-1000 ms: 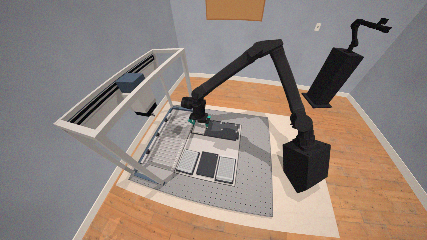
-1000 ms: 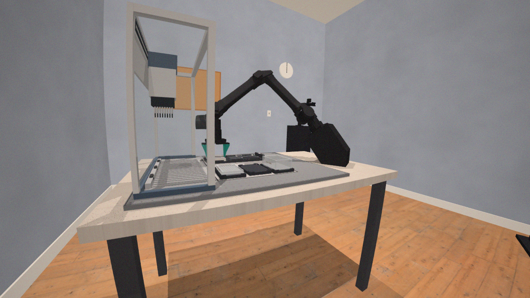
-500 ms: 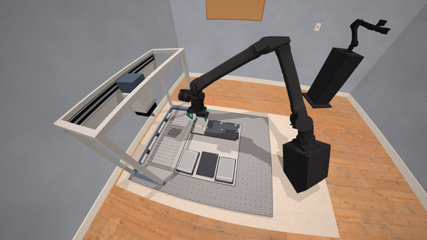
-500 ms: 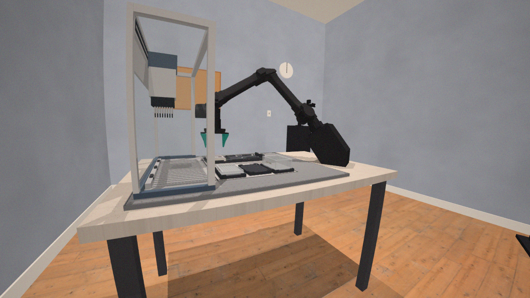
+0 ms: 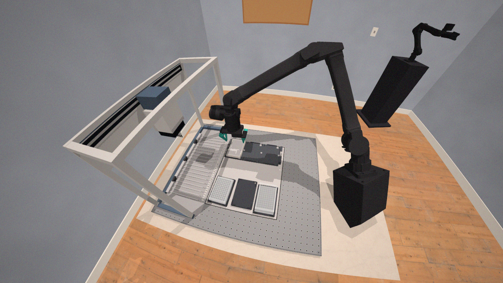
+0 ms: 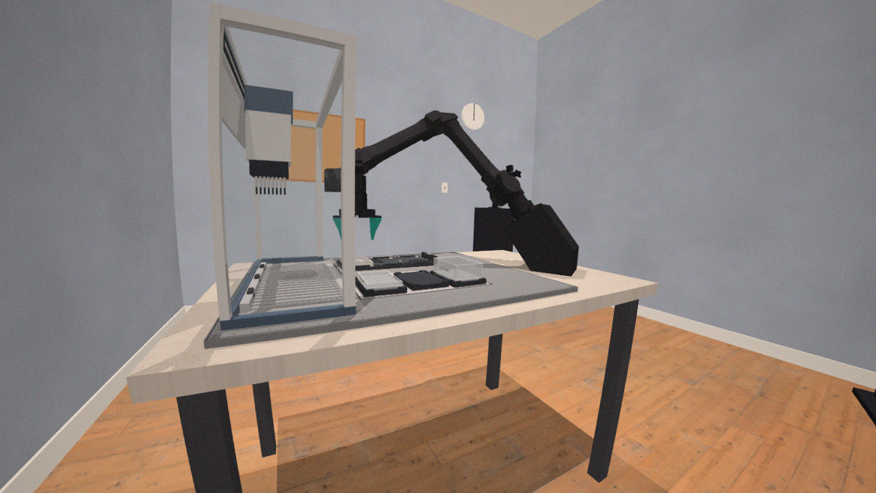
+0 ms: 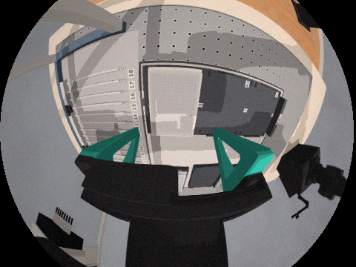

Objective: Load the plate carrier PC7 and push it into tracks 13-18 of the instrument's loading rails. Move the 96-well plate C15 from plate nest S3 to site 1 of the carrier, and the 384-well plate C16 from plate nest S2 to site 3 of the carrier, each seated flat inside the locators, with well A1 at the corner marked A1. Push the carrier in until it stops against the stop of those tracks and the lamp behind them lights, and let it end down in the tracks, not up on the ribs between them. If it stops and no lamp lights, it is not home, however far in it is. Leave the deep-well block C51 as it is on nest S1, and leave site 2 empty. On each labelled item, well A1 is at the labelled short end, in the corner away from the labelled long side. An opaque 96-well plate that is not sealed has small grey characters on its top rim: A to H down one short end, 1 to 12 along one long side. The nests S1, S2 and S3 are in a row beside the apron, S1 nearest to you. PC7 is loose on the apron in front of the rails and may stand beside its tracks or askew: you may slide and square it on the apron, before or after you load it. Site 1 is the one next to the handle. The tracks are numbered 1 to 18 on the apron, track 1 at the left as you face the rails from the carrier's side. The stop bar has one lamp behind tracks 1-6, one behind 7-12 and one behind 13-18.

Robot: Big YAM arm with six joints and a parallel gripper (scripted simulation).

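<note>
Now: hand 7 cm short of the 96-well plate C15, 25 cm to the right of it and 8 cm above it. Round my hand: dark plate carrier PC7 (10 cm behind, 2 cm to the left, 8 cm below); then nest S2 (4 cm behind, 27 cm to the left, 9 cm below); then nest S3 (7 cm ahead, 25 cm to the left, 9 cm below).
</note>
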